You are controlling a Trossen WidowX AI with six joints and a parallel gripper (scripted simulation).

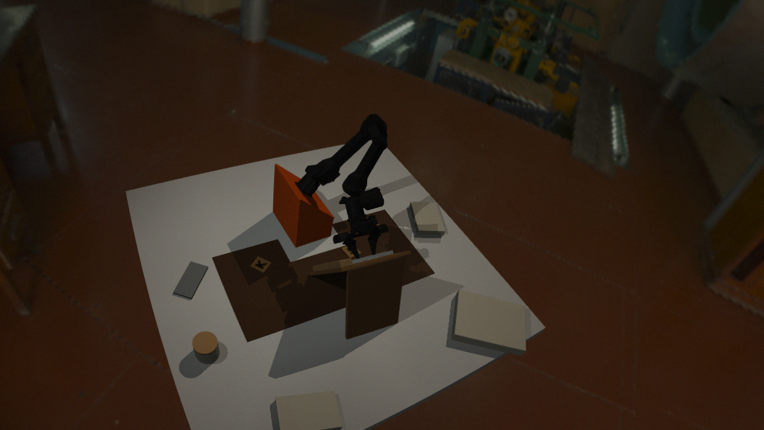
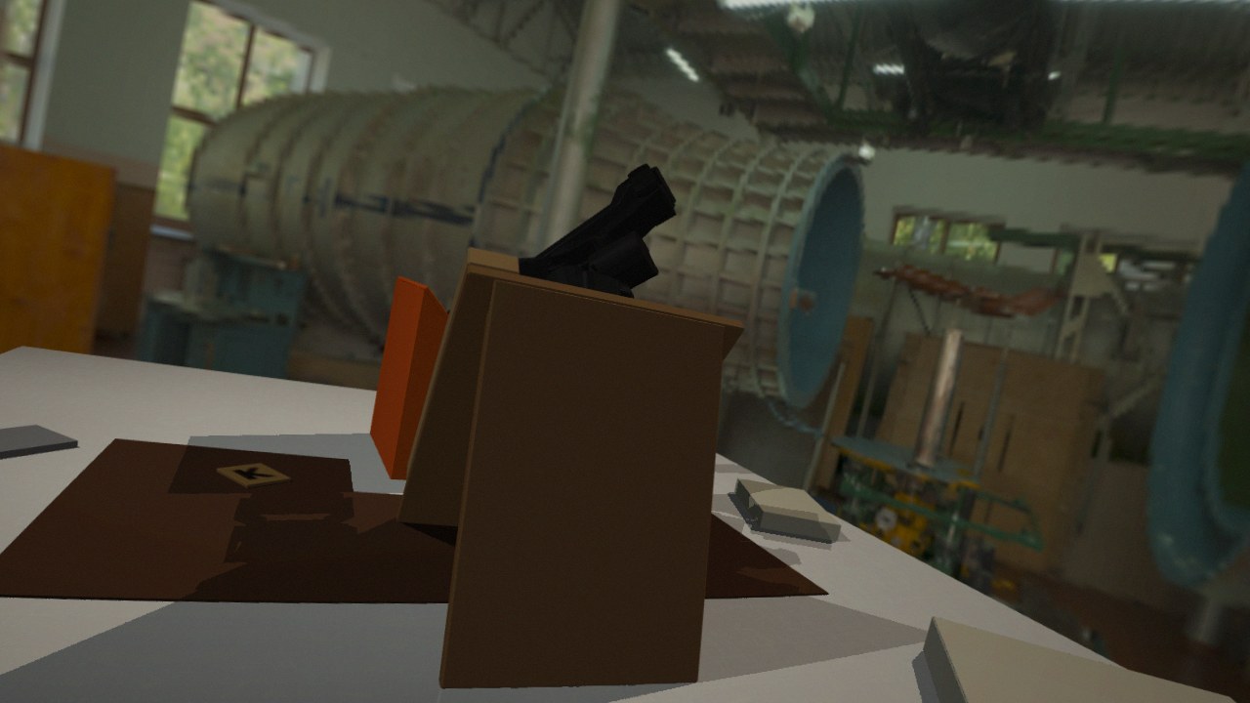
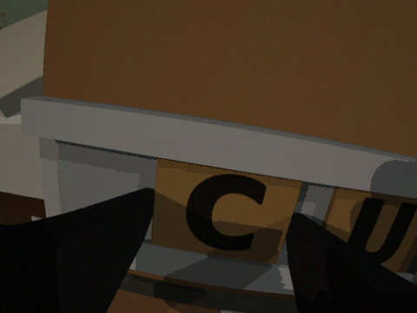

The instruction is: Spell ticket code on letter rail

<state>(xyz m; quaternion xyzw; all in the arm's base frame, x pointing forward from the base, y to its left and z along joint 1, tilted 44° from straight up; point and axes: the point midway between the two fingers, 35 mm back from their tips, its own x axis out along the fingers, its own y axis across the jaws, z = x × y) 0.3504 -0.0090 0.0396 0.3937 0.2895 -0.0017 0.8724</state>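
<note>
My gripper tip is now right at the c tile. From my gripper tip the other things lie so: white ticket 8 cm below, 6 cm behind, 4 cm to the right; k tile 27 cm behind, 26 cm to the right, 16 cm below; dark brown mat 18 cm behind, 17 cm below, 4 cm to the right.
</note>
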